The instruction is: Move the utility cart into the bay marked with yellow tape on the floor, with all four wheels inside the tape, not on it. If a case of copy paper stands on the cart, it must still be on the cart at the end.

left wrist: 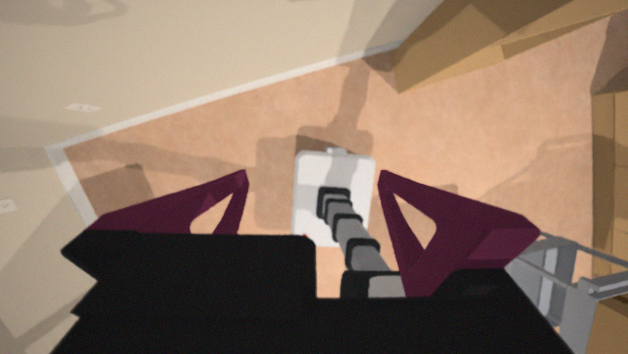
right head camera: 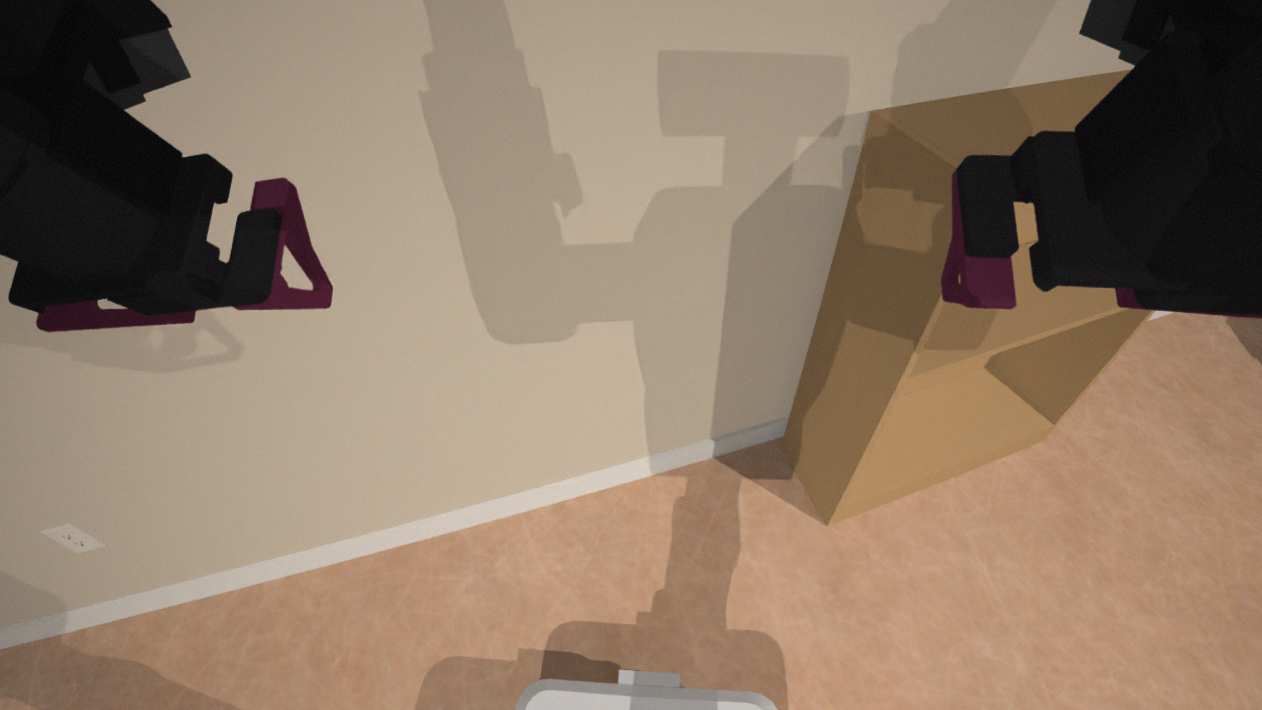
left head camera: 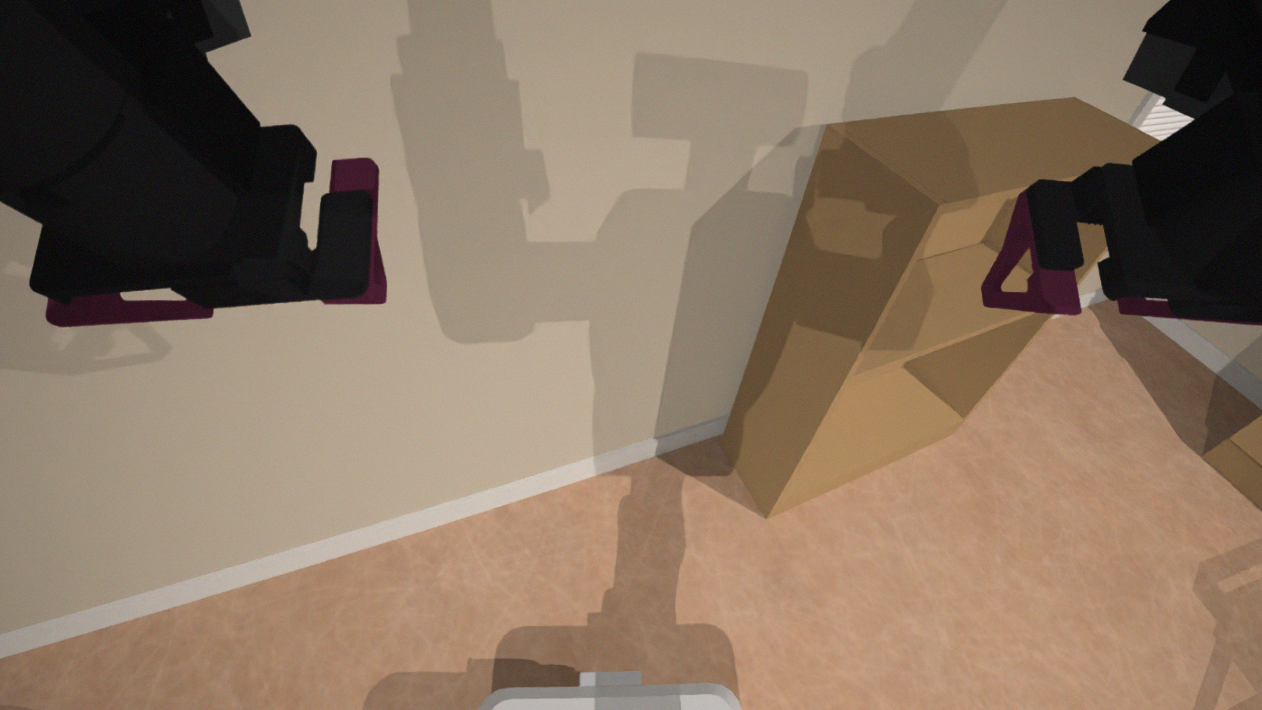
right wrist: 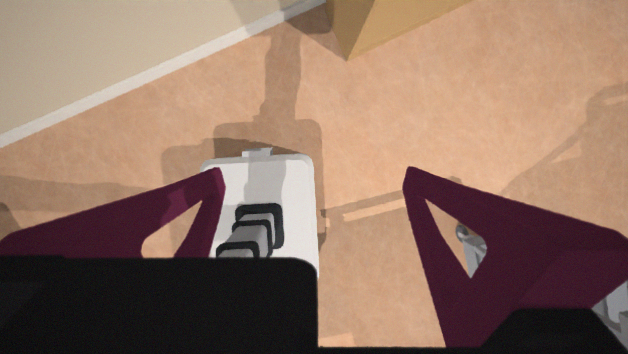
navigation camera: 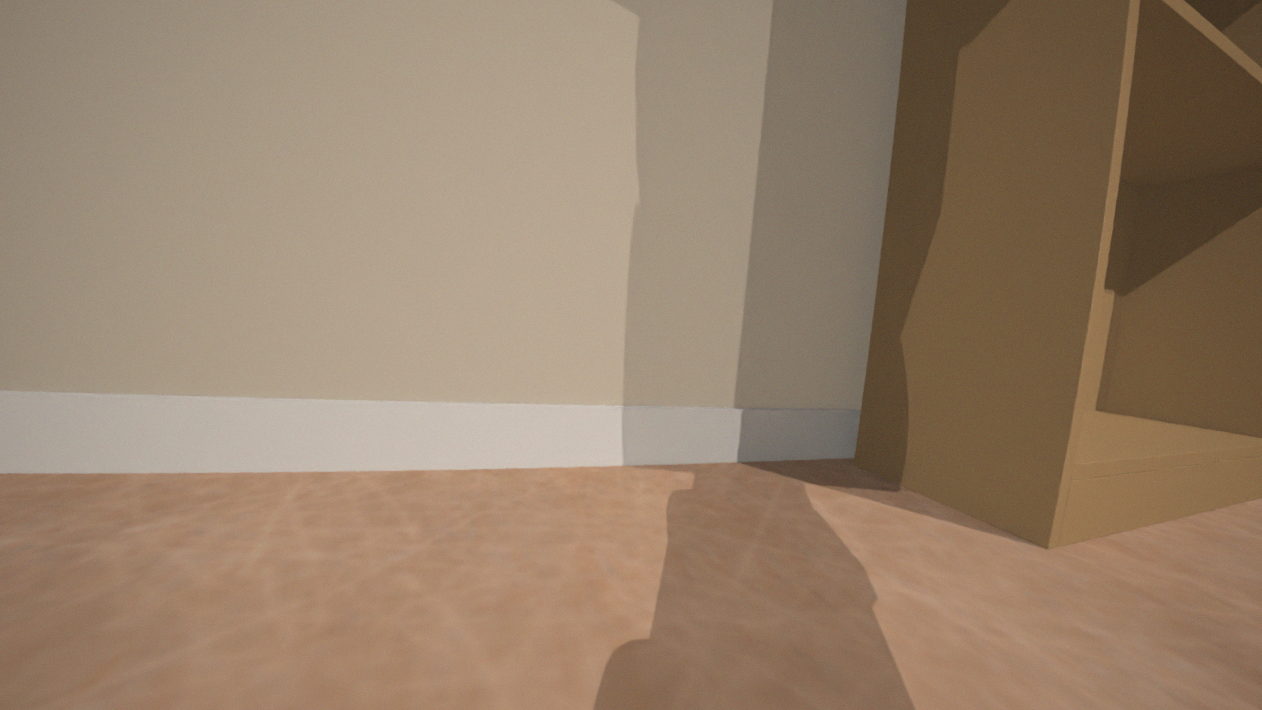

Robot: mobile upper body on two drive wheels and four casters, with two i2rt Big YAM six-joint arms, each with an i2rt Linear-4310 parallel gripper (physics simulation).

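Places are measured from the left arm's base along level axes (x back, y right, z up), in centimetres.
Pixels of known places: left gripper, fingertip midpoint: [left wrist: 313, 177] [right head camera: 259, 305] [left head camera: 296, 299]; right gripper, fingertip midpoint: [right head camera: 1032, 292] [left head camera: 1053, 300] [right wrist: 313, 177].
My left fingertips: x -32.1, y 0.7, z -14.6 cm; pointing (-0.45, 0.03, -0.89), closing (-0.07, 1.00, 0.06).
Behind a point stands the place of what it marks.
Part of the grey utility cart [left wrist: 577, 310] @(x 27.9, y 127.7, z -59.3 cm) [right wrist: 617, 300] @(x 32.9, y 167.5, z -93.8 cm) shows at the lower right of both wrist views, beyond the gripper fingers. A brown box [left wrist: 610, 330] @(x 31.9, y 135.6, z -52.6 cm), which looks like the case of copper-brown cardboard on its top, is cut off by the picture corner in the left wrist view. The yellow tape bay does not show. My left gripper [left head camera: 207, 310] [right head camera: 185, 317] [left wrist: 313, 177] @(x -32.1, y 0.7, z -14.6 cm) is open and empty, raised above the floor. My right gripper [left head camera: 1138, 309] [right head camera: 1094, 309] [right wrist: 313, 177] @(x -33.3, y 46.1, z -13.9 cm) is open and empty, also raised. Neither touches the cart.
A beige wall [left head camera: 529, 379] @(x -89.5, y 3.8, z -90.4 cm) [navigation camera: 353, 220] @(x -82.5, y -15.0, z -109.7 cm) with a white baseboard stands close in front. A brown bookcase [left head camera: 785, 388] @(x -91.6, y 65.0, z -94.8 cm) [right head camera: 851, 388] @(x -89.2, y 66.0, z -91.1 cm) [navigation camera: 997, 291] @(x -88.3, y 66.3, z -111.4 cm) stands against it at the right. Another brown furniture piece [left wrist: 602, 175] @(x -31.5, y 271.0, z -135.6 cm) shows at the right edge. My white base [left wrist: 310, 175] @(x -17.2, y 6.5, z -115.1 cm) [right wrist: 300, 200] @(x -11.0, y 41.7, z -115.0 cm) shows below.
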